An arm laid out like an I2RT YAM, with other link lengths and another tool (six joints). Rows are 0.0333 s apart.
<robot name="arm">
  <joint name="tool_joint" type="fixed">
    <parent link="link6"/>
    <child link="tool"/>
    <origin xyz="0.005 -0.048 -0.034" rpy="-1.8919 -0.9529 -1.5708"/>
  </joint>
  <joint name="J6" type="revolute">
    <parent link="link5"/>
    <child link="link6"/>
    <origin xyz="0.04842 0 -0.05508"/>
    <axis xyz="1 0 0"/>
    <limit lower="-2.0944" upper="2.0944"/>
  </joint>
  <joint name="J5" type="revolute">
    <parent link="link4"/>
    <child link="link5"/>
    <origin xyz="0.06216 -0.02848 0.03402"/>
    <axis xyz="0 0 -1"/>
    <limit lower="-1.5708" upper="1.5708"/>
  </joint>
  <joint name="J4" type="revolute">
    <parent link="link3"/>
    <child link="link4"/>
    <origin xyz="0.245 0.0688 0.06"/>
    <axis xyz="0 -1 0"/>
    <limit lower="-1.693" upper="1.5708"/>
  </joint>
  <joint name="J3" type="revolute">
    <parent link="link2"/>
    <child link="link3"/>
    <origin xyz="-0.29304 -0.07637 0"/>
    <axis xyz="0 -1 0"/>
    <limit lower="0" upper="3.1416"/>
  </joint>
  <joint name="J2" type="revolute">
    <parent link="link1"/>
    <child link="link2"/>
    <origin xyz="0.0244 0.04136 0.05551"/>
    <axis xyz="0 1 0"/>
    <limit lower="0" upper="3.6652"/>
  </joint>
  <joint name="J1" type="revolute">
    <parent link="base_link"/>
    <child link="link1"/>
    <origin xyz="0 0 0.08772"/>
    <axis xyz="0 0 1"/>
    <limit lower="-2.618" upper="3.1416"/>
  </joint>
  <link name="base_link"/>
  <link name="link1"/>
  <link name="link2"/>
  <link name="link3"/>
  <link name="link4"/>
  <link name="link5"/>
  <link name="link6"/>
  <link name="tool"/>
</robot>
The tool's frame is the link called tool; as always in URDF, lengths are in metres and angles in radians.
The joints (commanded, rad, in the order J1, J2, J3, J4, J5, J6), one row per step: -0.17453 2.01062 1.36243 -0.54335 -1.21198 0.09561; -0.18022 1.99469 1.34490 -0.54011 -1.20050 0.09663; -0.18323 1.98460 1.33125 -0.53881 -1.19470 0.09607; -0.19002 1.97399 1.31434 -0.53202 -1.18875 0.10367; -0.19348 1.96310 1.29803 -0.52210 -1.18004 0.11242; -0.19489 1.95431 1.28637 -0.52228 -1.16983 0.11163; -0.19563 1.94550 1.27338 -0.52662 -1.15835 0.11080; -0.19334 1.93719 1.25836 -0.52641 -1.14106 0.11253; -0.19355 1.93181 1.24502 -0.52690 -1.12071 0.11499; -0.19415 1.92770 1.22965 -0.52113 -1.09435 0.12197; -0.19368 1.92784 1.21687 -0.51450 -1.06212 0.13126; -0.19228 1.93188 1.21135 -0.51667 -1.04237 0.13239; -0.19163 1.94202 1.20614 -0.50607 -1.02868 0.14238; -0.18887 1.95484 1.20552 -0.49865 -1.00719 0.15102
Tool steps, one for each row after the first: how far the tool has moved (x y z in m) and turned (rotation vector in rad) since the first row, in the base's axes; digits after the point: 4 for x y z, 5 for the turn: -0.0043 -0.0021 0.0012 -0.01048 0.00118 -0.01029; -0.0077 -0.0029 0.0014 -0.01555 0.00388 -0.01525; -0.0116 -0.0049 0.0012 -0.01877 0.01123 -0.02680; -0.0150 -0.0059 0.0010 -0.02483 0.01609 -0.03655; -0.0180 -0.0065 0.0010 -0.03382 0.02011 -0.04151; -0.0219 -0.0067 0.0007 -0.04306 0.02971 -0.04609; -0.0258 -0.0062 -0.0003 -0.05726 0.04048 -0.05066; -0.0294 -0.0068 -0.0020 -0.07371 0.05437 -0.05898; -0.0329 -0.0079 -0.0046 -0.09478 0.07028 -0.07163; -0.0357 -0.0091 -0.0081 -0.12043 0.08982 -0.08625; -0.0373 -0.0096 -0.0109 -0.13652 0.10549 -0.09171; -0.0376 -0.0100 -0.0154 -0.14531 0.12092 -0.09974; -0.0370 -0.0104 -0.0200 -0.16167 0.13743 -0.10792
